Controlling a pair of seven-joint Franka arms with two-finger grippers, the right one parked.
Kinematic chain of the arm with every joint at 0, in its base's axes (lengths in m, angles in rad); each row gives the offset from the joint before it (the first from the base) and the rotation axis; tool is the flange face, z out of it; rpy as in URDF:
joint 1: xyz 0 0 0.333 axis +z
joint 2: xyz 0 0 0 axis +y
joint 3: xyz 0 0 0.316 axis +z
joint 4: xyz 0.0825 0 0 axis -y
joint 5: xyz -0.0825 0 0.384 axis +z
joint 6: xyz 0 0 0 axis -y
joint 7: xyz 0.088 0 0 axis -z
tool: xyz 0 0 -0.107 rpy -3.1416 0 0
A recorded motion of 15 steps. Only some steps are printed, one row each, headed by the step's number.
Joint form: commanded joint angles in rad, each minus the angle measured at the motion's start. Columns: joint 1, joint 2, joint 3, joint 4, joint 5, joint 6, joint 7.
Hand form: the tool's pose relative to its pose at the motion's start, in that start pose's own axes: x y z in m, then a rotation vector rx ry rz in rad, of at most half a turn. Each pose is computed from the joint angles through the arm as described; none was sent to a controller.
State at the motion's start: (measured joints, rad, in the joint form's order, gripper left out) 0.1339 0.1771 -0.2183 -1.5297 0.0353 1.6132 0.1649
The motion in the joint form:
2: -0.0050 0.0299 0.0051 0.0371 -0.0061 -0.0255 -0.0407
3: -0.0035 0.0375 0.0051 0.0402 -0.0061 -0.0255 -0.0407
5: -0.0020 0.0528 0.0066 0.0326 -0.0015 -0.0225 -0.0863
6: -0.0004 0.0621 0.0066 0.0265 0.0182 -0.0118 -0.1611
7: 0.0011 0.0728 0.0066 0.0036 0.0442 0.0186 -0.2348
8: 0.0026 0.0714 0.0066 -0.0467 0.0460 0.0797 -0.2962
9: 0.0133 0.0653 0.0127 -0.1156 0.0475 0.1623 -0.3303
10: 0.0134 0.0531 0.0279 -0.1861 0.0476 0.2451 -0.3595
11: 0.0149 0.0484 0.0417 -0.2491 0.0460 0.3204 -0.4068
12: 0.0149 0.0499 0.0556 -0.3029 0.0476 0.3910 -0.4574
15: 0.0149 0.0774 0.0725 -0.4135 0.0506 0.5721 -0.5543
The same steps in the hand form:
2: 0.0063 -0.0023 0.0020 -0.0140 -0.0160 -0.0418
3: 0.0081 -0.0040 0.0049 -0.0163 -0.0200 -0.0433
5: 0.0113 -0.0073 0.0172 -0.0169 -0.0400 -0.0913
6: 0.0138 -0.0111 0.0247 0.0017 -0.0466 -0.1663
7: 0.0175 -0.0152 0.0393 0.0266 -0.0507 -0.2377
8: 0.0199 -0.0153 0.0572 0.0299 -0.0376 -0.2963
9: 0.0191 -0.0234 0.0796 0.0322 -0.0178 -0.3412
10: 0.0158 -0.0294 0.0993 0.0357 0.0061 -0.3801
11: 0.0123 -0.0357 0.1203 0.0349 0.0232 -0.4380
12: 0.0094 -0.0419 0.1408 0.0353 0.0389 -0.4973
15: 0.0068 -0.0481 0.1930 0.0254 0.0836 -0.5989

